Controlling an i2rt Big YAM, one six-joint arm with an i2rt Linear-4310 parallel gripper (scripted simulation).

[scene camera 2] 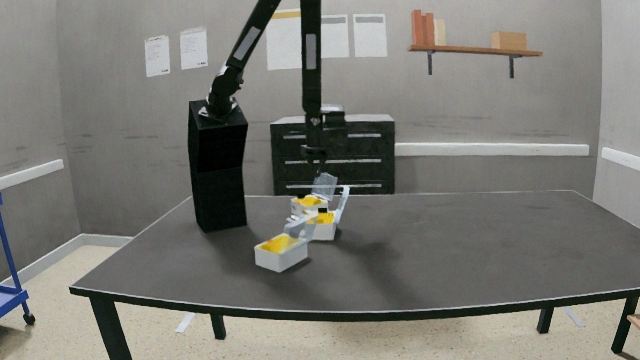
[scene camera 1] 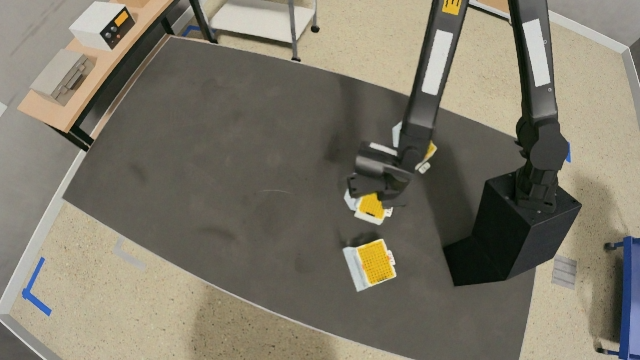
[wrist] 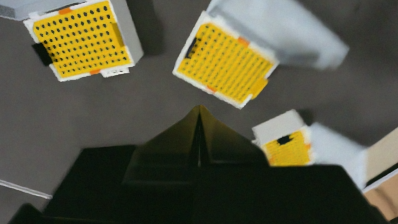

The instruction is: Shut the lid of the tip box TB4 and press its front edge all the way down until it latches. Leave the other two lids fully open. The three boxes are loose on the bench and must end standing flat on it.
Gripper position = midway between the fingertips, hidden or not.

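Note:
My gripper is at [scene camera 2: 318, 177], and you get my gripper in the wrist view as well, at [wrist: 199, 112]. There's a tip box [scene camera 2: 297, 208] here, and a lid [scene camera 2: 296, 233] too, plus a rack [wrist: 215, 61].

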